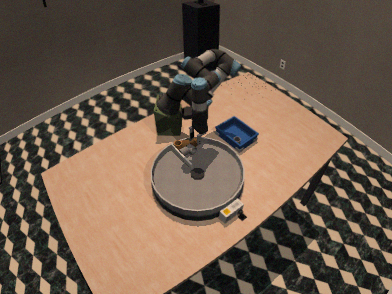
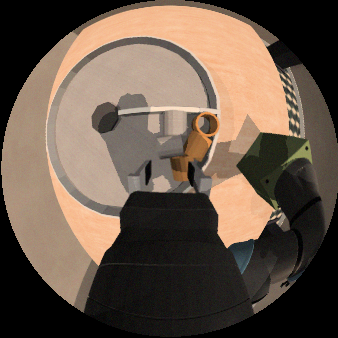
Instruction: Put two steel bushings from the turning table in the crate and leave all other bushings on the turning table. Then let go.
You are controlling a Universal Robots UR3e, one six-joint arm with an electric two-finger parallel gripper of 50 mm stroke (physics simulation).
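Frame: origin at the arm's base, x right, y back, z down, level; millimetres.
Seen in the pictures: gripper, fingertip midpoint: [image 1: 195, 140] [image 2: 169, 167]; arm's base, link origin: [image 1: 167, 106] [image 2: 294, 181].
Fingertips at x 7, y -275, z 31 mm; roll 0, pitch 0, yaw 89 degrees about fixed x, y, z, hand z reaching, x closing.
Offsets run from my fingertips to a thing's top centre. "spot": to the spot under its first point.
The grey turning table @[dx +80, dy -132, dz +49 mm] [image 1: 215, 189] [image 2: 145, 67] carries two steel bushings lying on their sides; one steel bushing @[dx +64, dy +4, dz +19 mm] [image 2: 175, 122] lies along the guide bar, another steel bushing @[dx +27, dy -1, dz +19 mm] [image 2: 171, 146] lies in shadow beside it. Three orange-brown bushings are near the rim: one upright bushing @[dx +67, dy +54, dz +19 mm] [image 2: 206, 134], one lying bushing @[dx +30, dy +43, dz +19 mm] [image 2: 197, 145], and one bushing @[dx -6, dy +23, dz +19 mm] [image 2: 179, 168] partly behind a finger. A small greyish bushing @[dx -220, dy -56, dz +67 mm] [image 1: 237, 139] is in the blue crate @[dx -259, dy -9, dz +60 mm] [image 1: 245, 127]. My gripper [image 1: 195, 135] [image 2: 169, 167] is open and empty, above the turning table's edge near the bushings.
The pale guide bar @[spot: dx +90, dy -15, dz +38 mm] [image 1: 181, 156] [image 2: 160, 109] runs from the dark hub @[dx +80, dy -132, dz +49 mm] [image 1: 198, 173] [image 2: 105, 117] to the rim. A white box with a yellow button @[dx +66, dy -365, dz +52 mm] [image 1: 231, 210] stands by the turning table's front. The green base block [image 1: 168, 120] [image 2: 262, 155] stands behind.
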